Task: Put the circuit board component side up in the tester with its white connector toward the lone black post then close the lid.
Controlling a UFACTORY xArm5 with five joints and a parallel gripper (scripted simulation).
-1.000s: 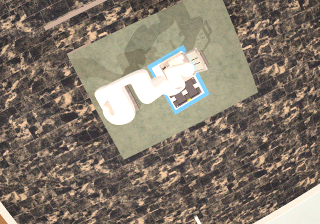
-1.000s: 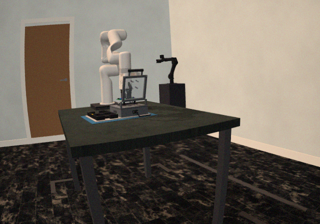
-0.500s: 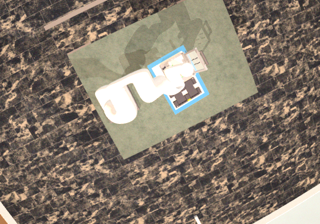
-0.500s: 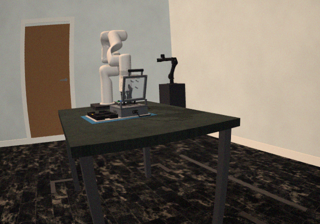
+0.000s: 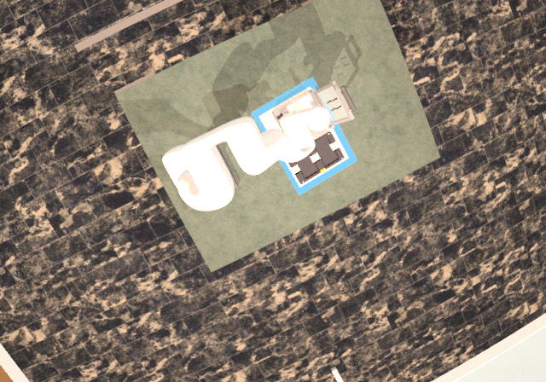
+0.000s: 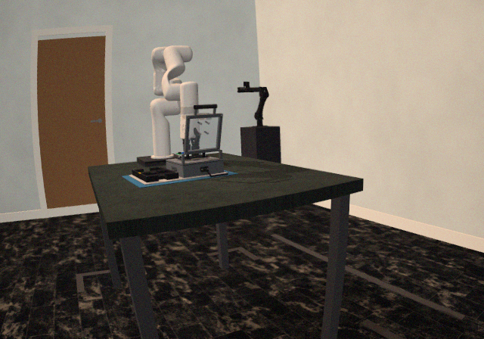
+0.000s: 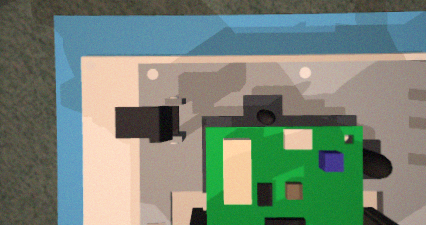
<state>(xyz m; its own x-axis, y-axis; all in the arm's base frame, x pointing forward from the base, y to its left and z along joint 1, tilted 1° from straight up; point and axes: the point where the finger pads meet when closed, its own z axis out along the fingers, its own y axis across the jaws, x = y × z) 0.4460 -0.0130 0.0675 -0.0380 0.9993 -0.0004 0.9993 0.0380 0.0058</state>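
The green circuit board lies right at my hand. The rest, counted from my hand: clear lid (13 cm ahead, 9 cm above); dark nest (1 cm ahead, 1 cm to the left, 2 cm below); black block (6 cm behind, 6 cm to the left).
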